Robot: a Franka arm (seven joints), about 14 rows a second.
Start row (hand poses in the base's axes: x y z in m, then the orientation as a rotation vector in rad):
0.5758 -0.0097 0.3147 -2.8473 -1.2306 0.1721
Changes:
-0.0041 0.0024 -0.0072 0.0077 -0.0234 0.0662
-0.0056 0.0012 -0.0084 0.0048 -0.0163 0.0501
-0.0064 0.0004 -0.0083 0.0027 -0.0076 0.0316
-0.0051 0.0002 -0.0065 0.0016 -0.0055 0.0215
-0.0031 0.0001 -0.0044 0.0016 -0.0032 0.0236
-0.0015 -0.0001 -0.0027 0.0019 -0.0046 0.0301
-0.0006 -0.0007 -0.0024 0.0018 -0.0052 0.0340
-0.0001 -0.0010 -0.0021 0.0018 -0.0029 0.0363
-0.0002 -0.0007 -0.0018 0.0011 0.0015 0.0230
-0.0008 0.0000 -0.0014 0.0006 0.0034 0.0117
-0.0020 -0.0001 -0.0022 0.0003 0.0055 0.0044
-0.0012 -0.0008 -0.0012 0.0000 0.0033 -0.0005
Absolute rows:
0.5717 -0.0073 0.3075 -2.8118 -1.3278 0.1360
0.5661 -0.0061 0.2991 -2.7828 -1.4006 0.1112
0.5597 -0.0057 0.2908 -2.7625 -1.4456 0.0994
0.5546 -0.0055 0.2843 -2.7486 -1.4762 0.0911
0.5515 -0.0054 0.2799 -2.7318 -1.5090 0.0859
0.5500 -0.0055 0.2772 -2.7101 -1.5508 0.0787
0.5494 -0.0062 0.2748 -2.6851 -1.5977 0.0708
0.5493 -0.0072 0.2727 -2.6564 -1.6467 0.0659
0.5491 -0.0079 0.2709 -2.6362 -1.6765 0.0672
0.5483 -0.0079 0.2695 -2.6245 -1.6908 0.0713
0.5463 -0.0080 0.2673 -2.6180 -1.6948 0.0783
0.5451 -0.0088 0.2661 -2.6168 -1.6931 0.0826

